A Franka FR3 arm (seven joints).
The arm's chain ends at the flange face. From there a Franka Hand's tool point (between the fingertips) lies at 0.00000 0.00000 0.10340 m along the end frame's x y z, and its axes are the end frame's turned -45 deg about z.
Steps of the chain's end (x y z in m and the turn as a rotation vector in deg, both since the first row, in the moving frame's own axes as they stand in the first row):
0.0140 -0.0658 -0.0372 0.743 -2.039 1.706
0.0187 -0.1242 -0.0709 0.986 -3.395 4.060
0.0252 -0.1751 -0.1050 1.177 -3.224 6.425
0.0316 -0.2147 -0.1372 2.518 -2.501 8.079
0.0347 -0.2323 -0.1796 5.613 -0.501 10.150
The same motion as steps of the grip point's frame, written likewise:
0.0548 -0.0402 -0.0373 1.967 -0.916 1.706
0.0982 -0.0803 -0.0711 3.098 -1.703 4.060
0.1393 -0.1117 -0.1052 3.112 -1.447 6.425
0.1746 -0.1358 -0.1374 3.549 0.012 8.079
0.1960 -0.1469 -0.1801 4.323 3.615 10.150

